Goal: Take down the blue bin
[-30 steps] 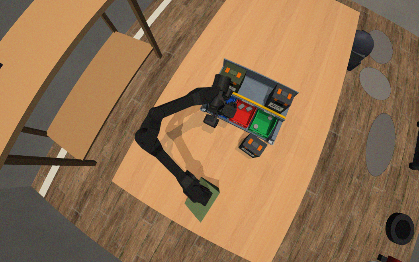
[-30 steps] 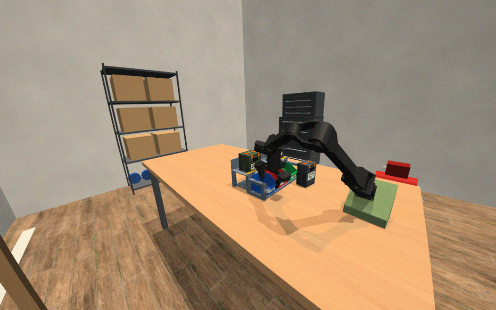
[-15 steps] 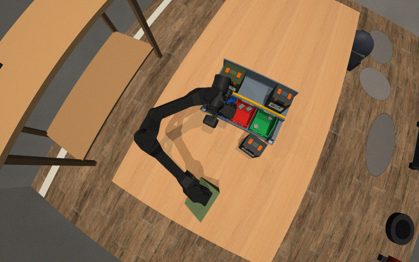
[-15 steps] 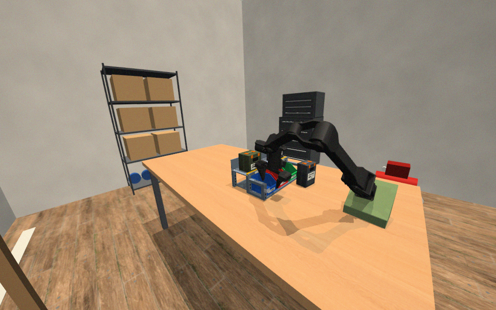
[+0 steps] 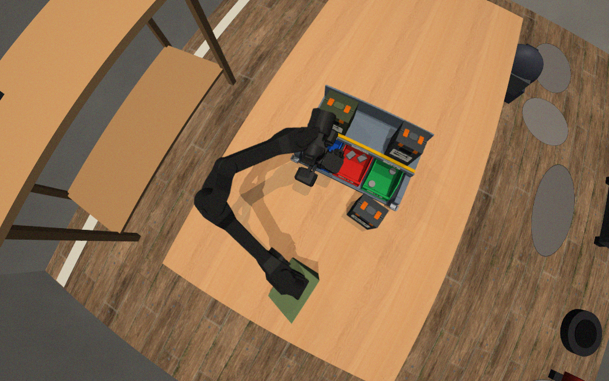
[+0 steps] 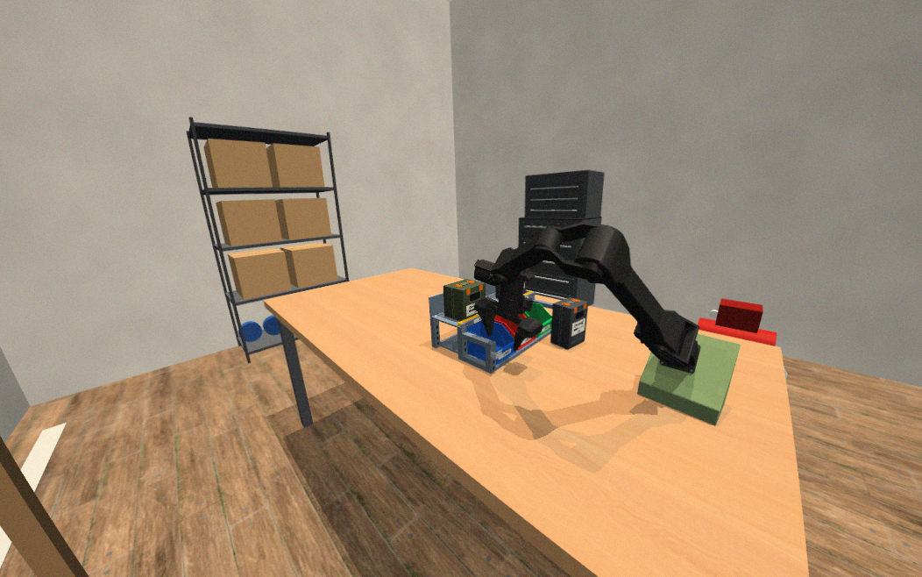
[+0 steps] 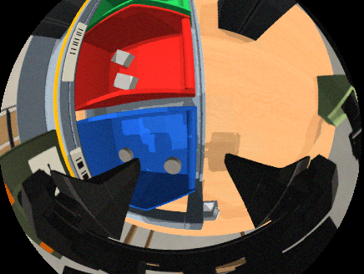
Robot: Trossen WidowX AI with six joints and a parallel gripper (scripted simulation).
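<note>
Now: hand 60 mm short of the blue open bin and 40 mm above it. Also, from my hand: olive case: 140 mm ahead, 60 mm above, 10 mm to the left; then red bin: 110 mm to the right, 70 mm ahead, 40 mm below; then green bin: 220 mm to the right, 70 mm ahead, 40 mm below.
</note>
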